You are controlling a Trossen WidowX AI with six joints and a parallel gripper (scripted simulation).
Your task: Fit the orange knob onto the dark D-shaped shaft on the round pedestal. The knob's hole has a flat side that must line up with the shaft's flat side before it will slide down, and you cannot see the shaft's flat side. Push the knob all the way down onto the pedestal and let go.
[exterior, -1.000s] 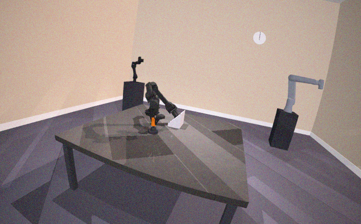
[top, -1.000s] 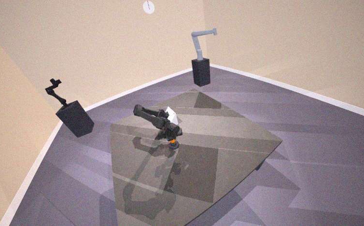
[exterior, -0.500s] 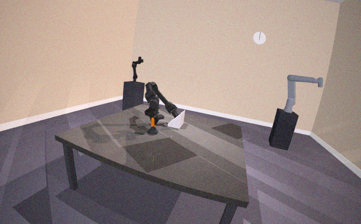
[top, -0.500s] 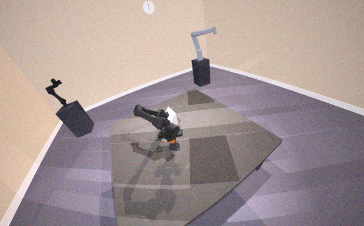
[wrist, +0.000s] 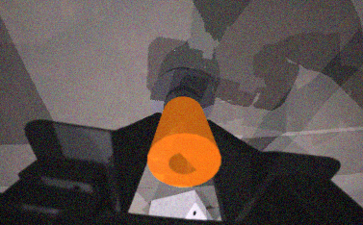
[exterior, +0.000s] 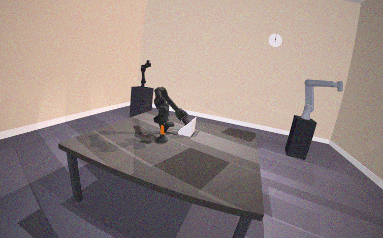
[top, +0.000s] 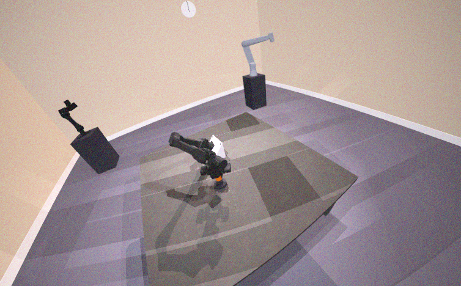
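My gripper tip is now 2 cm below the orange knob. Round my gripper tip: round pedestal (4 cm below).
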